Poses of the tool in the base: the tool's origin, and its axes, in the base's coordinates. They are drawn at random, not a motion.
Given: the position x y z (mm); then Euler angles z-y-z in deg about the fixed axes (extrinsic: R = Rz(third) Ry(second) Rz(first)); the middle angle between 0 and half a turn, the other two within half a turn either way.
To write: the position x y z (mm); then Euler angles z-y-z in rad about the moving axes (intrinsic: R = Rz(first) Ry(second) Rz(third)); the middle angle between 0 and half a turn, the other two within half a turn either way. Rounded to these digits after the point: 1 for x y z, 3 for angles.
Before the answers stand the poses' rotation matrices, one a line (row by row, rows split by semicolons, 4 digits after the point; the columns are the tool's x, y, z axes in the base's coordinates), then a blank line. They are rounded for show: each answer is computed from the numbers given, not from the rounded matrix.
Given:
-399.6, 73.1, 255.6, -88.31, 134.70, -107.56
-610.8, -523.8, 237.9, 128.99, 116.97, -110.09
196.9, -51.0, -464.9, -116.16, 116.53, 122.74
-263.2, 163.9, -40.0, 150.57, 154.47, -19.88
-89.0, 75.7, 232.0, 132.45, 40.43, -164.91
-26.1, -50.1, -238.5, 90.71, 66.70, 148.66
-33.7, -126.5, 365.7, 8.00, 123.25, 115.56
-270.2, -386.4, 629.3, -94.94, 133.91, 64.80
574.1, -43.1, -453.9, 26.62, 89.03, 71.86
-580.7, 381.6, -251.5, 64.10, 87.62, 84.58
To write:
-0.9467 0.2402 -0.2145; 0.3214 0.6614 -0.6777; -0.0210 -0.7105 -0.7034
0.6319 -0.7120 -0.3061; -0.5350 -0.1149 -0.8370; 0.5608 0.6927 -0.4535
0.6485 0.5877 -0.4839; 0.6511 -0.0988 0.7526; 0.3945 -0.8031 -0.4467
0.9062 0.1208 0.4053; 0.1948 -0.9698 -0.1466; 0.3754 0.2118 -0.9024
0.6881 0.3666 -0.6262; -0.5787 0.7979 -0.1688; 0.4377 0.4785 0.7612
-0.5159 0.3443 -0.7844; -0.8566 -0.1951 0.4777; 0.0114 0.9184 0.3955
0.1087 -0.9263 -0.3608; -0.5499 -0.3584 0.7544; -0.8281 0.1164 -0.5483
0.9269 -0.2163 0.3067; -0.3702 -0.6619 0.6519; 0.0620 -0.7178 -0.6935
-0.4211 -0.8519 0.3113; 0.1539 0.2711 0.9502; -0.8939 0.4480 0.0169
-0.8938 -0.4384 0.0944; 0.1030 0.0041 0.9947; -0.4364 0.8988 0.0415

-399.6, 73.1, 255.6, -1.877, 2.351, -1.541
-610.8, -523.8, 237.9, -1.921, 2.042, 2.251
196.9, -51.0, -464.9, 2.142, 2.034, -2.027
-263.2, 163.9, -40.0, -0.347, 2.696, 2.628
-89.0, 75.7, 232.0, -2.878, 0.706, 2.312
-26.1, -50.1, -238.5, 2.595, 1.164, 1.583
-33.7, -126.5, 365.7, 2.017, 2.151, 0.140
-270.2, -386.4, 629.3, 1.131, 2.337, -1.657
574.1, -43.1, -453.9, 1.254, 1.554, 0.465
-580.7, 381.6, -251.5, 1.476, 1.529, 1.119

